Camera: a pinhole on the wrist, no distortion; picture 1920 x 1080 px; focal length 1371.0 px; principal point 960.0 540.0 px. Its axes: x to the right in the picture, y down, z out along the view. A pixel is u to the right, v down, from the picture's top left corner.
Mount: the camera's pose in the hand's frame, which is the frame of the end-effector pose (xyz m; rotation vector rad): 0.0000 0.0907 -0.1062 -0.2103 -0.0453 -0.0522
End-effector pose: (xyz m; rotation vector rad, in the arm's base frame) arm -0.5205 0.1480 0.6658 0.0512 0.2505 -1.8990
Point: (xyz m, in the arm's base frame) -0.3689 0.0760 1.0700
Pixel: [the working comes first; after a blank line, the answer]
In the camera's frame: -0.0223 -0.0985 0.5210

901.2 280.9
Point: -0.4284 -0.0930 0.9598
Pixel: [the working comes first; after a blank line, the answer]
In the camera's frame: 0.1669 -0.0575 0.4389

1481.4 360.5
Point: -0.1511 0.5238 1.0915
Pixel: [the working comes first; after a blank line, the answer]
In the camera's frame: -0.5189 -0.0580 0.5053

outside the picture
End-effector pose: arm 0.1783 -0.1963 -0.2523 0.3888 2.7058 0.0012
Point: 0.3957 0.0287 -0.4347
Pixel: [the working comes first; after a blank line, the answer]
In the camera's frame: -0.0493 0.0945 0.3773

780.9 883.5
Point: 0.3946 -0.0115 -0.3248
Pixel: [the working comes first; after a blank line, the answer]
In the camera's frame: -0.1057 0.0802 0.2758

434.7 938.7
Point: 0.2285 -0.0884 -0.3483
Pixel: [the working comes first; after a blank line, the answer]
In the camera's frame: 0.0322 -0.0213 0.2068

1173.2 398.8
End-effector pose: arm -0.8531 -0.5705 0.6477 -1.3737 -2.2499 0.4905
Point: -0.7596 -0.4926 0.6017
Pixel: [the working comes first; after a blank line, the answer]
In the camera's frame: 0.0263 0.0182 0.0927

1349.1 808.9
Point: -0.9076 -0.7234 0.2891
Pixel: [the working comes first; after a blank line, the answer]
In the camera's frame: -0.1619 -0.1142 0.4390

454.5 183.3
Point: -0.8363 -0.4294 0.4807
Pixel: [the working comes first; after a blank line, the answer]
In the camera's frame: 0.0951 0.0264 0.2331

1519.7 695.1
